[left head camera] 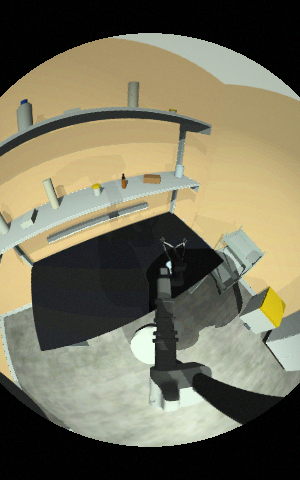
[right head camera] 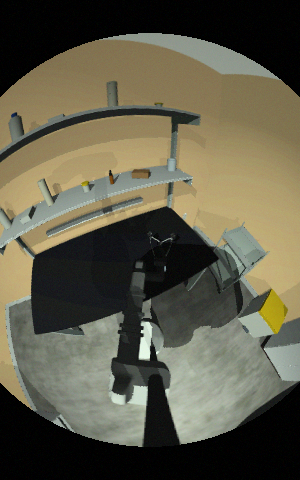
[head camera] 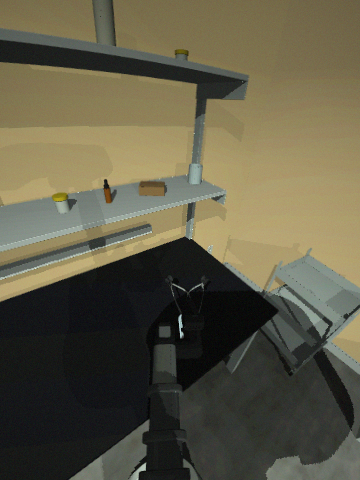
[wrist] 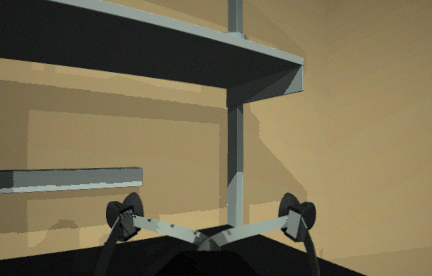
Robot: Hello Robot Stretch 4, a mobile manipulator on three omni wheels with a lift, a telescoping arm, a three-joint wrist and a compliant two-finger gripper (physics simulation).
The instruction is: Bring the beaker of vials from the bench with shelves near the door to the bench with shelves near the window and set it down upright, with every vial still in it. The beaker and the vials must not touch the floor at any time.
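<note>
My gripper [head camera: 186, 280] [left head camera: 173, 241] [right head camera: 162, 235] [wrist: 211, 209] is open wide, with no beaker between its fingertips, over the black top of the shelved bench [head camera: 75, 340] [left head camera: 75, 280] [right head camera: 70, 280], near its right end. A pale, shiny sliver [head camera: 181, 326] [left head camera: 169, 266] [right head camera: 165, 269] shows beside the gripper's dark body, behind the fingers. It may be part of the beaker, but the wrist hides most of it. I cannot tell whether it is upright or tipped. The vials cannot be made out. The beaker does not show in the wrist view.
Above the bench, the lower shelf [head camera: 30, 225] holds a yellow-lidded jar [head camera: 61, 204], an amber bottle [head camera: 107, 193], a brown box [head camera: 152, 189] and a pale cup [head camera: 195, 174]. A grey cart [head camera: 340, 295] stands right of the bench. A yellow-sided box [left head camera: 272, 307] stands farther right.
</note>
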